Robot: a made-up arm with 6 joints. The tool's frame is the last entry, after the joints. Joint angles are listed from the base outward.
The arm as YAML. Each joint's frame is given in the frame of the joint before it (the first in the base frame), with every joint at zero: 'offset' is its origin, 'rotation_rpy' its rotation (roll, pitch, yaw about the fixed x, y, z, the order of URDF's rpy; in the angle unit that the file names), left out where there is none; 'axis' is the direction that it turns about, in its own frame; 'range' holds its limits. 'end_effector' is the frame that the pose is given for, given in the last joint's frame.
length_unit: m
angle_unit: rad
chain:
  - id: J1
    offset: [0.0, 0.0, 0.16]
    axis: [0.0, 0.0, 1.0]
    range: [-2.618, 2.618]
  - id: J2
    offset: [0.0, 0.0, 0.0]
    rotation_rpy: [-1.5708, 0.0, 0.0]
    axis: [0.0, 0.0, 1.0]
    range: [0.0, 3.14]
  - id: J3
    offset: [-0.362, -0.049, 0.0]
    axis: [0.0, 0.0, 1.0]
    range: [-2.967, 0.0]
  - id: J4
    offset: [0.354, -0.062, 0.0]
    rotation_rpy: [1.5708, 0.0, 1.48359]
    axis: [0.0, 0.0, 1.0]
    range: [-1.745, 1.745]
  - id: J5
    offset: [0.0, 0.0, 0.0]
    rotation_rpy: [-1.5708, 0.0, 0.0]
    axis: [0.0, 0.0, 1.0]
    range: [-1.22, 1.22]
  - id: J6
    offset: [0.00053, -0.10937, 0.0]
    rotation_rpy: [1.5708, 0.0, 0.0]
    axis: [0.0, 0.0, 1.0]
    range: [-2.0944, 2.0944]
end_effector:
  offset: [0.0, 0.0, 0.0]
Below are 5 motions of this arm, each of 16 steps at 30 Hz.
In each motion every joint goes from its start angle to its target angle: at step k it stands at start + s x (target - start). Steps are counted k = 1, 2, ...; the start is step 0. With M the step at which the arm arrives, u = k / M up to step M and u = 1 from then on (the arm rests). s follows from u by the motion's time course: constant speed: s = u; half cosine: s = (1 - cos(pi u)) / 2; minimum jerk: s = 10 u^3 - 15 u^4 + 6 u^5.
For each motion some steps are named. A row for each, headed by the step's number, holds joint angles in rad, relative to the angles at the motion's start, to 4 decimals.
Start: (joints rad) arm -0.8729 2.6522 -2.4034 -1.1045 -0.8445 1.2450
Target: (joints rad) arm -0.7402 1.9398 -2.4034 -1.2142 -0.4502 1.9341
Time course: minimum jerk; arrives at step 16
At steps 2, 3, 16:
2: 0.0021 -0.0114 0.0000 -0.0018 0.0063 0.0111
3: 0.0065 -0.0347 0.0000 -0.0053 0.0192 0.0336
16: 0.1327 -0.7124 0.0000 -0.1097 0.3943 0.6891

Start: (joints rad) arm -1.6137 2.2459 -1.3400 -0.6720 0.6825 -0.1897
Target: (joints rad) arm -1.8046 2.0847 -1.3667 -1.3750 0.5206 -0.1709
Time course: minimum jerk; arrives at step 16
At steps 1, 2, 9, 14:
1: -0.0004 -0.0004 -0.0001 -0.0016 -0.0004 0.0000
2: -0.0031 -0.0026 -0.0004 -0.0113 -0.0026 0.0003
9: -0.1176 -0.0993 -0.0164 -0.4330 -0.0997 0.0116
14: -0.1878 -0.1586 -0.0263 -0.6917 -0.1593 0.0185

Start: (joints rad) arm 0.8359 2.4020 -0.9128 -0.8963 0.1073 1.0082
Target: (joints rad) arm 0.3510 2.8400 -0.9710 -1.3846 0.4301 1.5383
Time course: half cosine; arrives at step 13
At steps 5, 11, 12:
5: -0.1565 0.1413 -0.0188 -0.1576 0.1042 0.1711
11: -0.4571 0.4129 -0.0549 -0.4603 0.3043 0.4997
12: -0.4779 0.4316 -0.0574 -0.4812 0.3181 0.5224

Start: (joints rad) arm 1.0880 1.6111 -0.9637 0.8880 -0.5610 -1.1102
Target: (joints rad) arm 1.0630 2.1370 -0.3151 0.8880 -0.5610 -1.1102
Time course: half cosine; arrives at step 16
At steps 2, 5, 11, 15, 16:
2: -0.0010 0.0200 0.0247 0.0000 0.0000 0.0000
5: -0.0056 0.1169 0.1441 0.0000 0.0000 0.0000
11: -0.0194 0.4090 0.5045 0.0000 0.0000 0.0000
15: -0.0248 0.5208 0.6424 0.0000 0.0000 0.0000
16: -0.0250 0.5259 0.6486 0.0000 0.0000 0.0000

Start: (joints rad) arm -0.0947 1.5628 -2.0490 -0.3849 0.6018 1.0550
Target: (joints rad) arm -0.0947 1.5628 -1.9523 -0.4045 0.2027 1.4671
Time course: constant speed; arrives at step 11
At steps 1, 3, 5, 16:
1: 0.0000 0.0000 0.0088 -0.0018 -0.0363 0.0375
3: 0.0000 0.0000 0.0264 -0.0053 -0.1088 0.1124
5: 0.0000 0.0000 0.0440 -0.0089 -0.1814 0.1873
16: 0.0000 0.0000 0.0967 -0.0196 -0.3991 0.4121

